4 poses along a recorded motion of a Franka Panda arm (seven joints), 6.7 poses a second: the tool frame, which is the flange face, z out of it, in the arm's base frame.
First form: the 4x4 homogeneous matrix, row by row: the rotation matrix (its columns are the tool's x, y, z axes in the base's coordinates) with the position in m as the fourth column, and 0 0 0 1 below. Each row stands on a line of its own.
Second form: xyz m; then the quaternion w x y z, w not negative. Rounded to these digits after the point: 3 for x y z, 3 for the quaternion.
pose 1, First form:
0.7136, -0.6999, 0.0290, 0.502
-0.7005, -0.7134, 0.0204, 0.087
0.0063, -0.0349, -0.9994, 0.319
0, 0, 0, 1
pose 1, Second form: 0.502, 0.087, 0.319, 0.015, -0.926, 0.378, -0.010
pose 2, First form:
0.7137, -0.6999, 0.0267, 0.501
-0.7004, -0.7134, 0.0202, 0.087
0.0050, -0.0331, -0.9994, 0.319
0, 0, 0, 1
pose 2, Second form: 0.501, 0.087, 0.319, 0.014, -0.926, 0.378, -0.009
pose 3, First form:
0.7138, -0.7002, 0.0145, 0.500
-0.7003, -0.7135, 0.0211, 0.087
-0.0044, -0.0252, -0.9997, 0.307
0, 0, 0, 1
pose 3, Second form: 0.500, 0.087, 0.307, 0.013, -0.926, 0.378, -0.003
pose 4, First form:
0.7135, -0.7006, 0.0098, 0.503
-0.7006, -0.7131, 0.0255, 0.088
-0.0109, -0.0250, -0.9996, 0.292
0, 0, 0, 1
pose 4, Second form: 0.503, 0.088, 0.292, 0.014, -0.926, 0.378, 0.000
